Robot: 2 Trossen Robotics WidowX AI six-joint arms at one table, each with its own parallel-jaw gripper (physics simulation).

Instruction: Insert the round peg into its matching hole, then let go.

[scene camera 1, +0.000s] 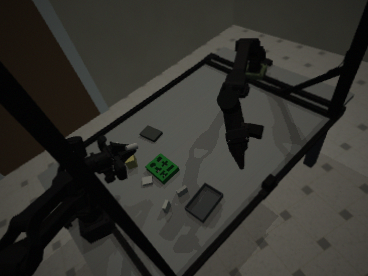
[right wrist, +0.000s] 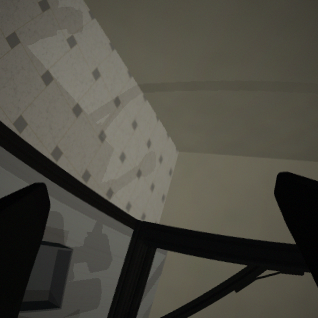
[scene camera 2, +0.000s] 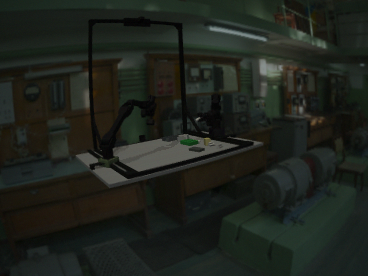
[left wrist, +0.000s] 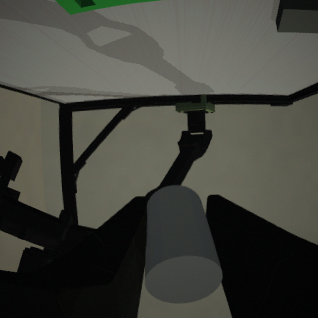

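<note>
My left gripper (scene camera 1: 129,149) (left wrist: 176,206) is shut on the round peg (scene camera 1: 131,146) (left wrist: 182,245), a pale grey cylinder. In scene camera 1 it holds the peg in the air, to the left of the green hole board (scene camera 1: 162,168) (scene camera 2: 189,142). The board lies flat on the table with its shaped holes facing up. In the left wrist view a corner of the board (left wrist: 107,4) shows at the top edge, and its round hole does not show there. My right gripper (scene camera 1: 242,166) (right wrist: 164,190) is open and empty, above the table and to the right of the board.
A dark tray (scene camera 1: 188,208) (right wrist: 61,280) lies below and right of the board in scene camera 1. A dark flat block (scene camera 1: 151,133) (scene camera 2: 196,149) lies above it. A yellow piece (scene camera 1: 131,162) (scene camera 2: 206,141) and small white pieces (scene camera 1: 146,180) (scene camera 1: 182,190) (scene camera 1: 166,206) lie near the board. A black frame edges the table.
</note>
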